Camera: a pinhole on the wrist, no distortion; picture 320 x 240 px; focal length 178.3 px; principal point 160.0 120.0 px. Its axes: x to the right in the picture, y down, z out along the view. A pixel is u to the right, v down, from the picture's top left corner.
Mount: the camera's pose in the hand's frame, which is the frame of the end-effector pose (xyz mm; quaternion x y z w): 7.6 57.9 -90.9 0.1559 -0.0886 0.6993 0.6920
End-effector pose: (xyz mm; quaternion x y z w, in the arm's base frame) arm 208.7 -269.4 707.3 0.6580 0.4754 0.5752 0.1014
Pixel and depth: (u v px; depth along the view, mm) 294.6 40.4 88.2
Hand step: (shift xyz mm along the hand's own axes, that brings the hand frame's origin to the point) 55.6 91.6 10.7
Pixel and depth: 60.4 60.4 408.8
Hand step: 181.2 -292.0 201.3
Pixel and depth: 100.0 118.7 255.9
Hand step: 33.3 -109.9 119.0
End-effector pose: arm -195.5 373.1 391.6 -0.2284 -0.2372 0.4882 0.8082
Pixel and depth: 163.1 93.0 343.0
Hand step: 92.1 -51.6 227.3
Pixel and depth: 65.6 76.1 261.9
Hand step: 95.9 -159.7 101.0
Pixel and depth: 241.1 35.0 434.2
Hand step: 256.3 101.6 363.6
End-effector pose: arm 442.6 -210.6 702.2 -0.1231 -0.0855 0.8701 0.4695
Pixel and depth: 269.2 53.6 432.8
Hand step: 211.0 164.4 389.6
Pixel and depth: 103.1 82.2 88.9
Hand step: 34.7 1.5 -19.1
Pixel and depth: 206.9 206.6 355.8
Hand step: -129.9 20.4 289.8
